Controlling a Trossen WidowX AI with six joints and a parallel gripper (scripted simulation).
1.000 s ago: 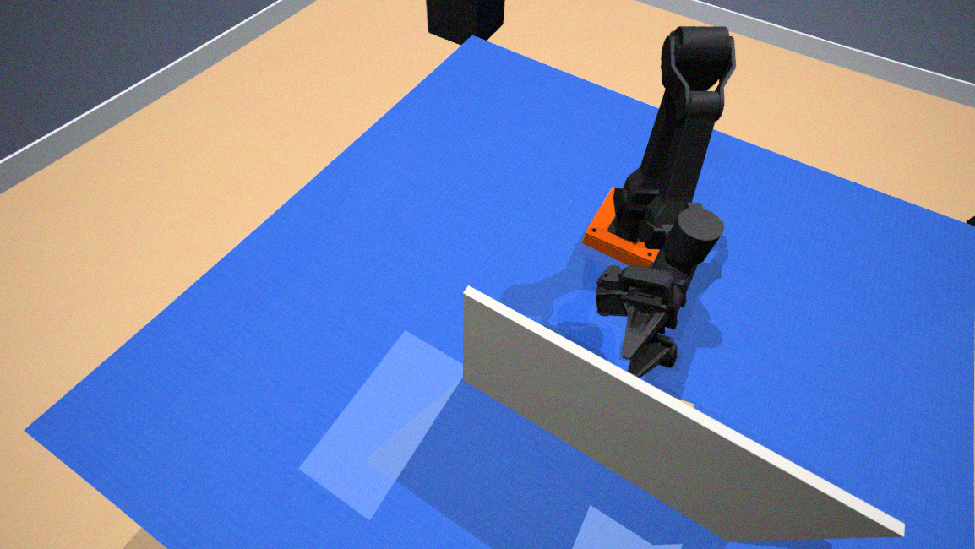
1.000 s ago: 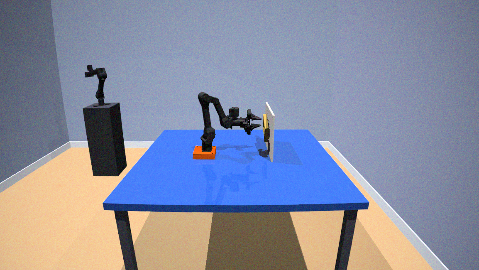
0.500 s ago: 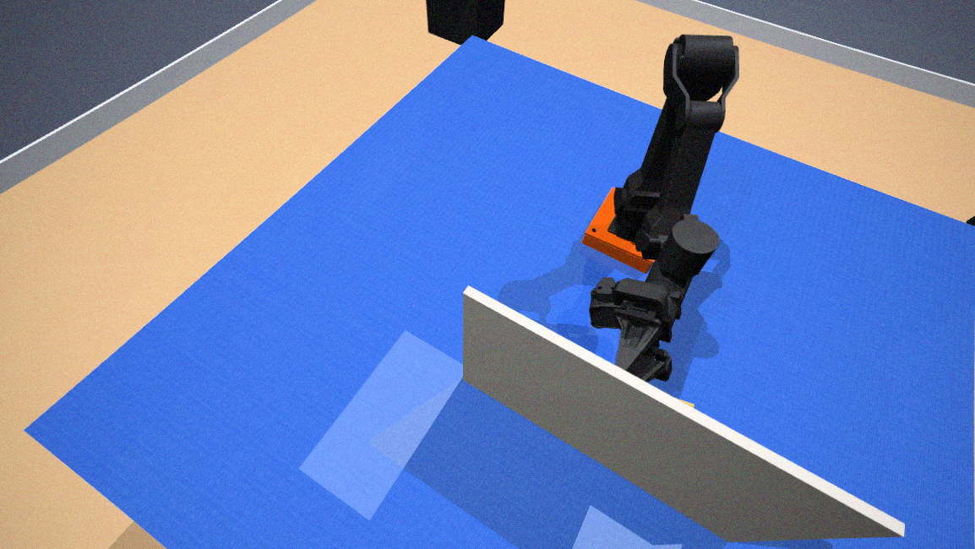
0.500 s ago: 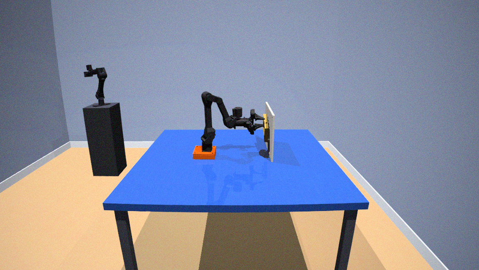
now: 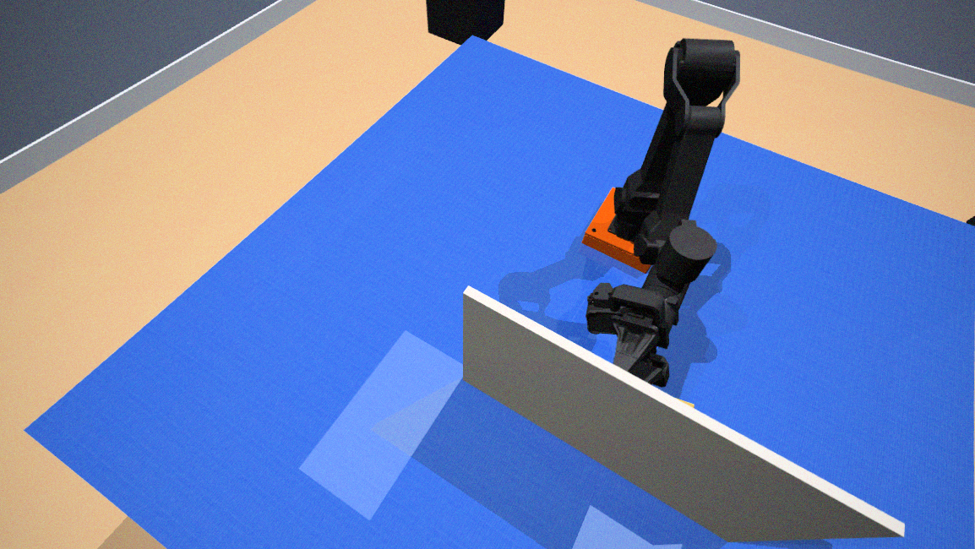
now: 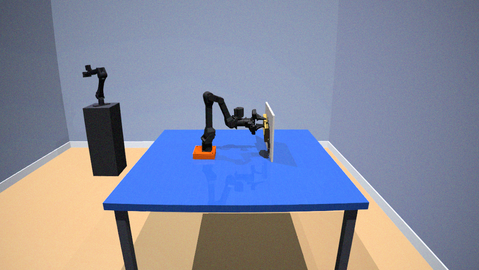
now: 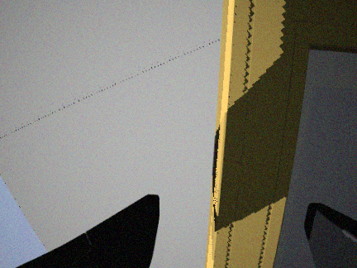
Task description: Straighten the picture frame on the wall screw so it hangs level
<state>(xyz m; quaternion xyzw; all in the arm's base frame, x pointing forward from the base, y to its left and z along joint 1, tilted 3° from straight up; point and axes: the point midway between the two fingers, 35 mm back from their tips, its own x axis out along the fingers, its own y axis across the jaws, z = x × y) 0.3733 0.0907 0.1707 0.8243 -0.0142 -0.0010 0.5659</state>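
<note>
The picture frame is 5 cm below my gripper tip, 3 cm to the left of it and 1 cm ahead of it. The rest, counted from my gripper tip: wall panel 6 cm below, 2 cm to the left, 2 cm ahead.
</note>
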